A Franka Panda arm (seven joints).
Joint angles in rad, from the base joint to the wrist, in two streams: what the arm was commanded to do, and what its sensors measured. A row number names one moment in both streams.
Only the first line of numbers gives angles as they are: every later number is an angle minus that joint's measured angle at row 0.
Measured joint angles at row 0:
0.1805, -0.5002, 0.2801, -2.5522, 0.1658, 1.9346, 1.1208
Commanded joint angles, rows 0 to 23:
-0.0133, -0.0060, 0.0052, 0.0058, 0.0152, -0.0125, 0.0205
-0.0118, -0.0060, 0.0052, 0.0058, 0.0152, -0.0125, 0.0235
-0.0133, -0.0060, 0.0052, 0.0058, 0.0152, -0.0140, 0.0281
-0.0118, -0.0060, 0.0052, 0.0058, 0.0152, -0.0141, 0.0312
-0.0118, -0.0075, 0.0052, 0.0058, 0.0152, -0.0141, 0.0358
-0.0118, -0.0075, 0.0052, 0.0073, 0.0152, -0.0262, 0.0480
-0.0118, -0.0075, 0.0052, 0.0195, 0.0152, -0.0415, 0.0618
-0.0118, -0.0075, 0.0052, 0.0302, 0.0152, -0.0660, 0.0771
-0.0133, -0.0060, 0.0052, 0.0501, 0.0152, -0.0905, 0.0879
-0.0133, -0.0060, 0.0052, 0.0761, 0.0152, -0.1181, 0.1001
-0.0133, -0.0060, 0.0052, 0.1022, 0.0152, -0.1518, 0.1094
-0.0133, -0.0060, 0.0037, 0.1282, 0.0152, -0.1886, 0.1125
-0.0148, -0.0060, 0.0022, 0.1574, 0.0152, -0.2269, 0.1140
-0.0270, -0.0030, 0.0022, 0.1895, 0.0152, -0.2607, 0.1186
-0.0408, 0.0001, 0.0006, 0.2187, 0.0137, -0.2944, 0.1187
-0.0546, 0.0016, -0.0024, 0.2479, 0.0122, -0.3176, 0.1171
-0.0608, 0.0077, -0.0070, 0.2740, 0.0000, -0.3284, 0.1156
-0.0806, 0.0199, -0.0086, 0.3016, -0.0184, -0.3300, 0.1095
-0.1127, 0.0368, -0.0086, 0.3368, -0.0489, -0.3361, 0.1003
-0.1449, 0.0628, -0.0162, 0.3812, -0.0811, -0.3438, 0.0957
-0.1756, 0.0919, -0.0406, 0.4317, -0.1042, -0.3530, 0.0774
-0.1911, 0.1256, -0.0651, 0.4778, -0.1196, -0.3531, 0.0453
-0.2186, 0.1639, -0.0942, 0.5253, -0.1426, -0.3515, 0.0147
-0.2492, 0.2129, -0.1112, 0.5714, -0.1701, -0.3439, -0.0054
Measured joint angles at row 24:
-0.1725, 0.0580, -0.0576, 0.3976, -0.1063, -0.3068, 0.0619
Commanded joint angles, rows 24 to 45:
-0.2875, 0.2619, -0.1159, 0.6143, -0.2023, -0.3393, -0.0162
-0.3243, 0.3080, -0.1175, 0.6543, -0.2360, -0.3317, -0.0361
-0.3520, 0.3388, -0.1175, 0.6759, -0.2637, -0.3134, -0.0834
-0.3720, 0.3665, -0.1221, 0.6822, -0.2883, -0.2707, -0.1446
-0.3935, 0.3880, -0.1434, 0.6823, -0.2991, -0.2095, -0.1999
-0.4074, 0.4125, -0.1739, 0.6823, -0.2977, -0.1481, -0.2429
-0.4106, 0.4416, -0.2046, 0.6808, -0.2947, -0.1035, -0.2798
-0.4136, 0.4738, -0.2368, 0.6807, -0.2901, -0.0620, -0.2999
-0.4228, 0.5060, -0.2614, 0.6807, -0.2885, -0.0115, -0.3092
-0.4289, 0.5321, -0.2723, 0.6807, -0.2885, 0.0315, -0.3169
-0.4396, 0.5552, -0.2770, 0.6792, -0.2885, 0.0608, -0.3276
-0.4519, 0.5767, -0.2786, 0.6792, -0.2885, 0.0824, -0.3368
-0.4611, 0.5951, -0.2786, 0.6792, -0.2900, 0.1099, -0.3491
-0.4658, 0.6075, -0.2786, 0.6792, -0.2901, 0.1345, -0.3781
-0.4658, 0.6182, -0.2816, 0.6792, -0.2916, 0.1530, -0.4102
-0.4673, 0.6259, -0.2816, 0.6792, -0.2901, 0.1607, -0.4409
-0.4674, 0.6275, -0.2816, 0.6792, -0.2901, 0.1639, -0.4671
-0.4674, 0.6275, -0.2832, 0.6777, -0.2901, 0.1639, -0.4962
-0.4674, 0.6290, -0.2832, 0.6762, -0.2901, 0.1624, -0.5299
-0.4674, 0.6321, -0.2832, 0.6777, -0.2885, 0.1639, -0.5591
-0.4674, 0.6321, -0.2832, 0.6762, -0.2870, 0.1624, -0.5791
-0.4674, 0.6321, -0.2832, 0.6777, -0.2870, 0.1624, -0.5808
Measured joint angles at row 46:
-0.4620, 0.6277, -0.2878, 0.6635, -0.2808, 0.1593, -0.5308
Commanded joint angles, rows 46 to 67:
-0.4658, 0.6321, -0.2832, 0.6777, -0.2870, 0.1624, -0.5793
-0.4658, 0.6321, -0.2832, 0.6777, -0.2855, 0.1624, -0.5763
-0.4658, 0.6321, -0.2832, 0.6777, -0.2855, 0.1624, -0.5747
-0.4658, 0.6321, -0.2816, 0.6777, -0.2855, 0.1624, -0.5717
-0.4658, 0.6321, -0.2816, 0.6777, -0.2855, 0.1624, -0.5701
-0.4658, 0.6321, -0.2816, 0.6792, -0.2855, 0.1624, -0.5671
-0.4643, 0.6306, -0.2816, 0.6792, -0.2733, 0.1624, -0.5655
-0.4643, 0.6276, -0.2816, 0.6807, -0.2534, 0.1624, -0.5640
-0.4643, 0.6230, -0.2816, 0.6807, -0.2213, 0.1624, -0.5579
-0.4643, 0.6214, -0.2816, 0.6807, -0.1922, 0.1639, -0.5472
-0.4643, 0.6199, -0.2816, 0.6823, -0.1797, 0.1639, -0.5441
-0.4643, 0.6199, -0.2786, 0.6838, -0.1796, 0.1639, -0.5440
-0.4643, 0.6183, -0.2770, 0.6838, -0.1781, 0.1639, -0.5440
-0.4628, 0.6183, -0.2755, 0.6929, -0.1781, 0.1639, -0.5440
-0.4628, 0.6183, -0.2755, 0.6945, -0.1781, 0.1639, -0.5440
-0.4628, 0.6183, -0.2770, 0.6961, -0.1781, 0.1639, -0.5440
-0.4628, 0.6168, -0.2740, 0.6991, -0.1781, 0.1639, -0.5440
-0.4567, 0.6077, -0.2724, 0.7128, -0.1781, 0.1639, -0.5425
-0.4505, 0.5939, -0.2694, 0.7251, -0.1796, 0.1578, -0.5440
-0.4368, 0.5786, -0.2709, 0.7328, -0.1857, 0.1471, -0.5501
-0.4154, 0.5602, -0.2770, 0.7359, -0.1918, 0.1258, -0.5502
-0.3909, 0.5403, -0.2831, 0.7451, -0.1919, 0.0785, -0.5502
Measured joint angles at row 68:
-0.4437, 0.6045, -0.2772, 0.7301, -0.1870, 0.1556, -0.5553
